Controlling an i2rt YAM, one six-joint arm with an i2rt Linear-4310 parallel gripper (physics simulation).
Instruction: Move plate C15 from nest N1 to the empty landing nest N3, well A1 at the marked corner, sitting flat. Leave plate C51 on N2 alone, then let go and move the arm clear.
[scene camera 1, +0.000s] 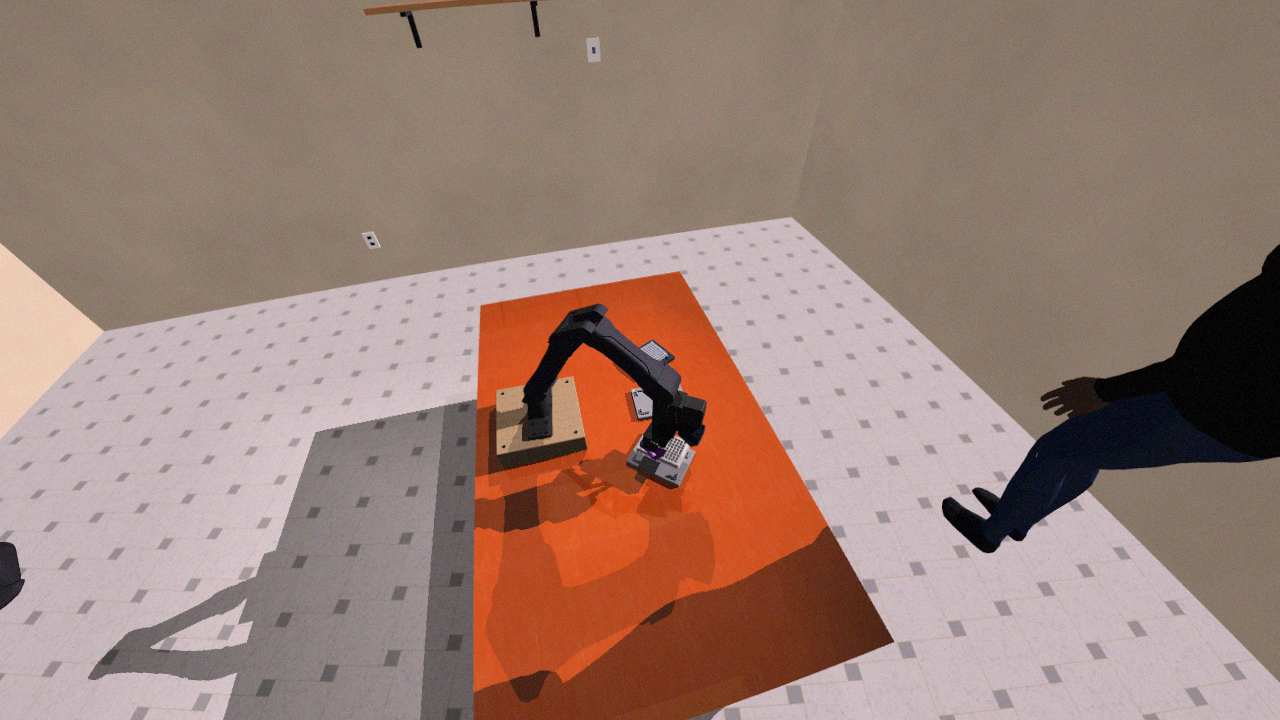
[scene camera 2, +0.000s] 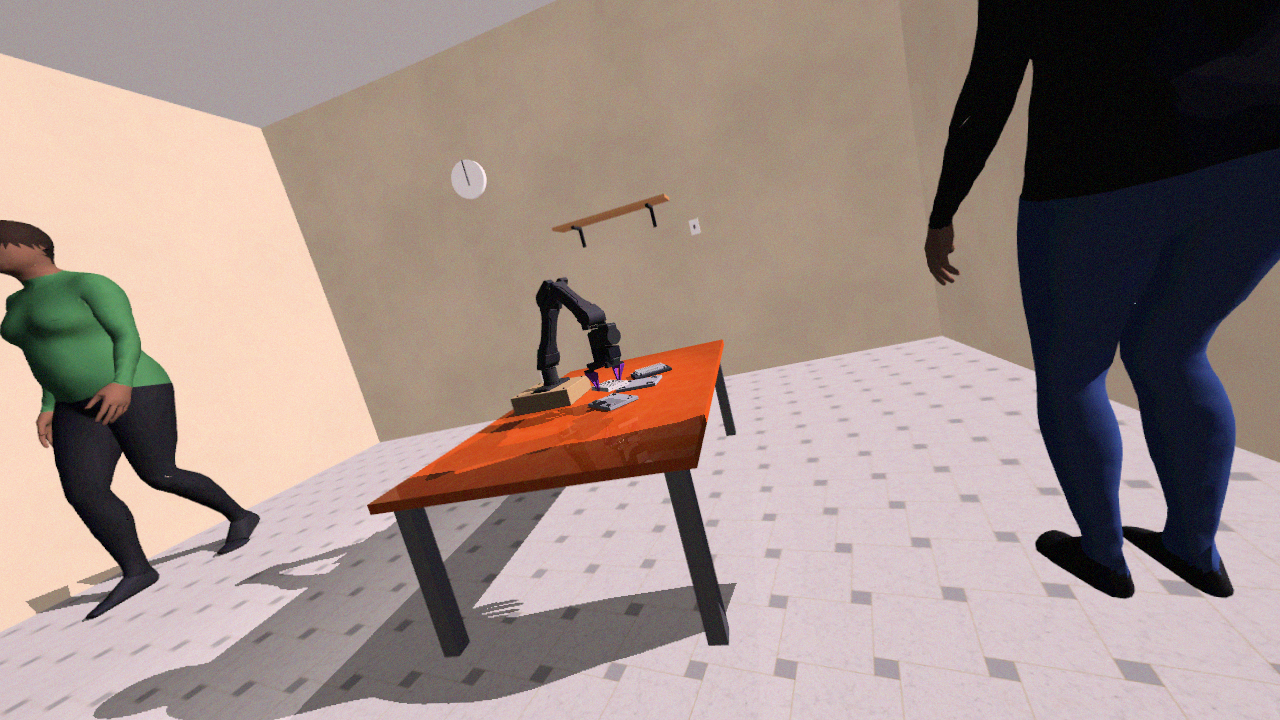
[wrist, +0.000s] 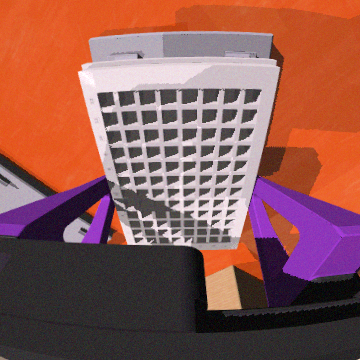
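My gripper (wrist: 181, 180) (scene camera 1: 663, 446) (scene camera 2: 605, 379) is shut on plate C15 (wrist: 178, 143) (scene camera 1: 676, 450), a white well plate with a grid of dark wells. The purple fingers press on its two long sides. The plate hangs a little above the grey nest N1 (wrist: 143, 44) (scene camera 1: 660, 472) and covers most of it. A second grey nest (wrist: 21, 193) (scene camera 1: 642, 403) lies close to the left in the wrist view. A third one (scene camera 1: 657, 350) lies further back, behind the arm. I cannot tell which of the two carries plate C51.
The arm stands on a wooden base block (scene camera 1: 563, 420) (wrist: 223, 289) on the orange table (scene camera 1: 626, 582) (scene camera 2: 573, 439). A person in black and blue (scene camera 1: 1163, 420) (scene camera 2: 1146, 269) stands to the right of the table. A person in green (scene camera 2: 80, 357) walks at the left wall.
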